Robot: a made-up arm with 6 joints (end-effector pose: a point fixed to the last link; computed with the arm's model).
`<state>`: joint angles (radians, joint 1 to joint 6).
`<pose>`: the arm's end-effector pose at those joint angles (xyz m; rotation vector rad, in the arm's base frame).
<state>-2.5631 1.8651 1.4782 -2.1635 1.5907 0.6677</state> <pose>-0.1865 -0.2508 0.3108 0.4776 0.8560 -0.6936</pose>
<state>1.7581 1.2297 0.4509 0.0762 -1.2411 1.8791</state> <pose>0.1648 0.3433 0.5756 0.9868 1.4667 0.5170</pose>
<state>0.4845 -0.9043 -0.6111 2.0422 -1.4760 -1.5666</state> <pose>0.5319 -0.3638 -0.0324 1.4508 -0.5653 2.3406</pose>
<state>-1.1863 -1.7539 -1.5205 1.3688 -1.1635 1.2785</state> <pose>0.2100 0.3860 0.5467 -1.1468 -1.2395 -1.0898</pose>
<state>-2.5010 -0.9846 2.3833 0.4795 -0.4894 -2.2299</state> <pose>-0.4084 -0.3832 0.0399 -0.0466 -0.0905 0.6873</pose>
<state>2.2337 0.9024 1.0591 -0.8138 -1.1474 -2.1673</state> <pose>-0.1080 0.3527 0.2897 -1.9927 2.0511 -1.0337</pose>
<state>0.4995 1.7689 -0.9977 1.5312 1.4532 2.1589</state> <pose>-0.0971 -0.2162 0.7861 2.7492 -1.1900 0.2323</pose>
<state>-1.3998 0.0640 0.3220 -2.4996 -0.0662 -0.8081</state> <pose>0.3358 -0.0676 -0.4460 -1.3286 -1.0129 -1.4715</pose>
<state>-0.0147 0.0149 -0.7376 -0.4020 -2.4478 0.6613</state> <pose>0.4334 0.3084 0.3917 2.4399 0.0420 0.4663</pose>
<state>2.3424 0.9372 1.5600 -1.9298 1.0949 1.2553</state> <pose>0.0131 -0.0788 0.4547 -0.7448 0.3015 -0.8916</pose>
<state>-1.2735 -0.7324 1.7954 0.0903 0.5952 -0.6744</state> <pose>-0.0209 -0.2561 0.2110 -0.1590 1.4914 -0.4452</pose>
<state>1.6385 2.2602 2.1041 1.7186 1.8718 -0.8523</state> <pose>0.1425 0.5159 0.2587 1.0492 1.1051 -1.3939</pose>
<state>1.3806 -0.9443 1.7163 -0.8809 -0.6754 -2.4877</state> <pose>-0.1300 0.0669 0.4643 2.5715 -0.1366 0.2804</pose>
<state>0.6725 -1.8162 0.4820 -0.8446 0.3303 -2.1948</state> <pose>-0.0005 0.0205 0.2919 1.3951 0.3471 -0.3178</pose>
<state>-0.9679 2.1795 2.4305 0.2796 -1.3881 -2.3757</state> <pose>0.4100 -0.1469 0.6036 0.5066 2.1247 0.2762</pose>
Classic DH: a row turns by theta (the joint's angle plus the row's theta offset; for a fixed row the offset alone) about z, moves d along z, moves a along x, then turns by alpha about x. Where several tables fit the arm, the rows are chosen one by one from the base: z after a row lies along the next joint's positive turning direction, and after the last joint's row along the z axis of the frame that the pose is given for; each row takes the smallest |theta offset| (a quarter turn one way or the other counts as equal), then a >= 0, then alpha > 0; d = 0 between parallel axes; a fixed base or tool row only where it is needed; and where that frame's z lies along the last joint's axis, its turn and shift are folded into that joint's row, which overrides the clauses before.
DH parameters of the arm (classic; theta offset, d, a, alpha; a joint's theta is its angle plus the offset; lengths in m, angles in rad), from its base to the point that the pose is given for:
base (fixed): 1.5708 0.17 0 1.5708
joint 1: 0 0.12 0.05 -1.5708
joint 2: 1.5708 0.03 0.01 1.5708
joint 3: 0 0.14 -0.39 -1.5708
joint 4: 1.5708 -0.02 0.08 1.5708
joint 5: 0 0.05 0.29 1.5708
joint 6: -0.7266 0 -0.1204 3.1416
tool (fixed): 0.8442 -0.07 0 0

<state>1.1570 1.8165 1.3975 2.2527 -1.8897 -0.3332</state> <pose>0.1730 0.3695 -0.0899 0.5332 -2.4198 -1.0579</pose>
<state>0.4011 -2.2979 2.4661 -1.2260 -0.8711 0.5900</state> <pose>0.4489 0.1568 0.2725 -0.3130 -1.9223 0.9450</pose>
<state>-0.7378 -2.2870 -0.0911 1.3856 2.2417 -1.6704</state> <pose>-0.0069 0.1471 0.5403 -1.0269 2.3766 -0.5074</pose>
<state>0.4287 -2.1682 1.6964 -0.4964 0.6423 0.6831</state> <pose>0.0768 0.1644 0.0361 0.7405 2.6447 -1.0352</pose>
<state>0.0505 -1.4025 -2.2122 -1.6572 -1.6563 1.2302</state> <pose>0.2349 0.1348 0.6421 1.7841 -2.0793 0.8995</pose>
